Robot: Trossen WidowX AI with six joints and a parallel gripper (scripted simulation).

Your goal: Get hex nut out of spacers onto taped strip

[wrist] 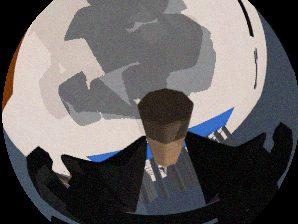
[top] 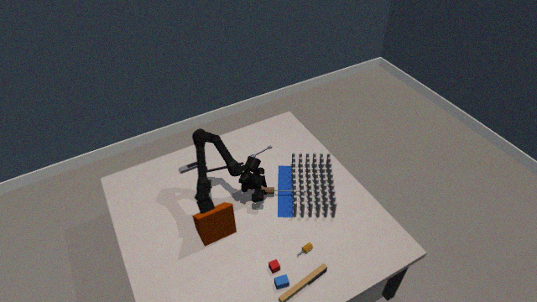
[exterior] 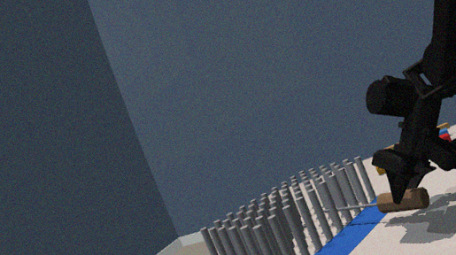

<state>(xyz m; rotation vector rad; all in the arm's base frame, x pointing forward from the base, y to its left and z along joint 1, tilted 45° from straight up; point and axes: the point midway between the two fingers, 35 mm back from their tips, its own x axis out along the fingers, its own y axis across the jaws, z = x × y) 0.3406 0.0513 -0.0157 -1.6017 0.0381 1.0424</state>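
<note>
Right now the blue taped strip is 11 cm ahead of my gripper tip, 4 cm below it and 3 cm to the right of it. The rest, counted from my gripper tip: hook tool: 8 cm ahead, 6 cm to the right; then yellow-handled tool: 40 cm to the right, 4 cm behind, 2 cm below; then grey fork-like tool: 30 cm to the left, 16 cm ahead, 3 cm below.
</note>
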